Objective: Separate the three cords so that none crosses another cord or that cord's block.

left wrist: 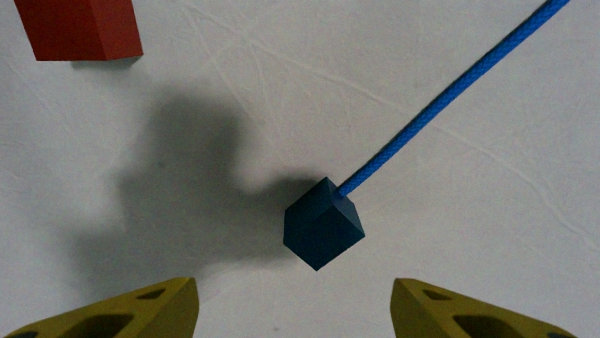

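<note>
A dark blue block sits in the left wrist view a little below the middle, turned cornerwise. Its blue cord runs from the block's top corner in a nearly straight line to the upper right edge. Part of a red block shows at the top left, cut off by the frame; its cord does not show. My left gripper is open and empty, its yellow fingertips wide apart at the bottom, with the blue block just ahead of the gap between them. The third cord and my right gripper do not show.
A pale, creased cloth surface lies under the blocks. A broad dark shadow falls on it left of the blue block and below the red block.
</note>
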